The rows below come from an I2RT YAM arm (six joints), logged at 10 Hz.
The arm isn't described. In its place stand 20 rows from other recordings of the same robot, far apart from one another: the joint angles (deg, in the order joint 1, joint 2, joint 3, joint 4, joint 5, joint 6), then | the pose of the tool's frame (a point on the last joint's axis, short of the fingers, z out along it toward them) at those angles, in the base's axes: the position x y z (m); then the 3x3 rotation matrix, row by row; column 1 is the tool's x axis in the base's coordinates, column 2 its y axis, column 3 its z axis.
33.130 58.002 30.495 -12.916 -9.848 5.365 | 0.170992, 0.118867, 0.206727; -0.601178, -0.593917, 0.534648; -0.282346, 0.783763, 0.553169; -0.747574, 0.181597, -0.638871
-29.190 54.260 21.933 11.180 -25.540 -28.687 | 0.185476, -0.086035, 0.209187; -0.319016, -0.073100, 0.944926; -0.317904, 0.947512, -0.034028; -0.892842, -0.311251, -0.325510
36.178 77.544 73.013 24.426 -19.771 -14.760 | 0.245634, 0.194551, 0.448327; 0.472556, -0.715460, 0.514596; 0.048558, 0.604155, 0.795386; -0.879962, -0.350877, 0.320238
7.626 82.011 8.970 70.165 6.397 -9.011 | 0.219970, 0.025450, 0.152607; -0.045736, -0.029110, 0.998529; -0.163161, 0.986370, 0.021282; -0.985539, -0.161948, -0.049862
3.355 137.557 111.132 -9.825 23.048 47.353 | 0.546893, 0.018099, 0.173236; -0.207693, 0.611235, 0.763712; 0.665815, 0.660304, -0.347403; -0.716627, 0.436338, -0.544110
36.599 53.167 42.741 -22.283 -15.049 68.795 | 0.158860, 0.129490, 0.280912; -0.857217, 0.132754, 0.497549; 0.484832, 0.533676, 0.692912; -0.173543, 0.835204, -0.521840
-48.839 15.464 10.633 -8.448 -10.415 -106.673 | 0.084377, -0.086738, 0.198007; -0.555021, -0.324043, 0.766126; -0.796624, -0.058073, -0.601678; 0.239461, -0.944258, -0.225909
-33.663 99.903 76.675 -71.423 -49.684 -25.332 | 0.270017, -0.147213, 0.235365; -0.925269, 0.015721, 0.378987; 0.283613, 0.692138, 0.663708; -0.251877, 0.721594, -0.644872
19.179 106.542 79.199 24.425 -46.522 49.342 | 0.405881, 0.168527, 0.302325; -0.722060, -0.556769, 0.410656; 0.301506, 0.280997, 0.911117; -0.622675, 0.781696, -0.035028
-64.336 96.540 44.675 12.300 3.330 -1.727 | 0.142355, -0.301043, 0.150357; -0.303437, 0.910490, 0.280952; 0.562043, 0.409124, -0.718836; -0.769437, -0.060215, -0.635878
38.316 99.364 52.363 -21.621 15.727 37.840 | 0.251868, 0.186729, 0.134901; -0.895538, 0.038127, 0.443349; 0.044942, 0.998978, 0.004871; -0.442710, 0.024287, -0.896336
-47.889 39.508 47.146 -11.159 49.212 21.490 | 0.079407, -0.128043, 0.367513; 0.324858, 0.937540, -0.124446; -0.002505, -0.130729, -0.991415; -0.945759, 0.322381, -0.040120
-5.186 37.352 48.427 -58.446 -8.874 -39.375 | 0.113022, -0.004743, 0.299294; -0.557067, -0.476240, 0.680346; -0.578816, 0.810121, 0.093147; -0.595523, -0.341906, -0.726947
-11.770 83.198 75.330 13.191 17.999 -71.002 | 0.337490, -0.081557, 0.411546; -0.438661, 0.247078, 0.864019; -0.827170, 0.264771, -0.495668; -0.351236, -0.932121, 0.088230
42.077 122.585 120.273 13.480 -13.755 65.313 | 0.377266, 0.352015, 0.407043; -0.688692, -0.474798, 0.547969; 0.567243, 0.117896, 0.815068; -0.451596, 0.872163, 0.188132
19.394 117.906 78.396 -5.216 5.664 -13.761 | 0.424214, 0.145615, 0.160217; -0.581864, -0.414610, 0.699667; -0.455789, 0.878740, 0.141678; -0.673566, -0.236463, -0.700281
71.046 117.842 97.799 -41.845 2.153 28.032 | 0.146017, 0.421056, 0.222691; -0.694348, -0.694521, 0.188472; -0.575931, 0.693326, 0.433131; -0.431491, 0.192197, -0.881406
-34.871 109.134 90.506 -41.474 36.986 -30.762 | 0.323253, -0.251366, 0.252712; -0.970603, 0.240064, -0.017298; 0.178401, 0.669324, -0.721234; -0.161564, -0.703118, -0.692476
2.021 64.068 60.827 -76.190 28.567 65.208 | 0.172353, -0.010952, 0.293493; -0.360497, 0.915647, 0.177853; 0.785090, 0.400816, -0.472208; -0.503662, -0.030599, -0.863359
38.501 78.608 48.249 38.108 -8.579 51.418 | 0.245393, 0.201988, 0.314970; -0.505816, -0.538513, 0.673910; 0.585340, 0.359593, 0.726684; -0.633662, 0.762035, 0.133325
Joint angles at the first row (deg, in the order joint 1, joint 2, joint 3, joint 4, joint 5, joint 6):
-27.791 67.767 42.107 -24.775 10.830 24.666
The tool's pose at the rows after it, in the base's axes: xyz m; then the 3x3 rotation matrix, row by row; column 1 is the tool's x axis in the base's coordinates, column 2 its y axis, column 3 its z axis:
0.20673, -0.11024, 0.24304; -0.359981, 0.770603, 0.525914; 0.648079, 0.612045, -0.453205; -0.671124, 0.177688, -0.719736
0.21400, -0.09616, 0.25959; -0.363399, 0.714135, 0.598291; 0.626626, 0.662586, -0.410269; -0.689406, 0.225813, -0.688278
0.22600, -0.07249, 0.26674; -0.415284, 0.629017, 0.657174; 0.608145, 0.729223, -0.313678; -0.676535, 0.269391, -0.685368
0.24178, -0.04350, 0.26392; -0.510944, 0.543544, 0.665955; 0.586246, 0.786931, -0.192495; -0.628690, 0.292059, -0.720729
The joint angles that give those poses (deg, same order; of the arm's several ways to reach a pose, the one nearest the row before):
-26.590 65.210 44.512 -26.218 9.780 25.124
-22.939 64.009 46.785 -26.851 8.316 26.108
-16.840 64.423 48.512 -27.682 6.306 27.683
-9.540 67.309 50.369 -29.365 4.558 29.672

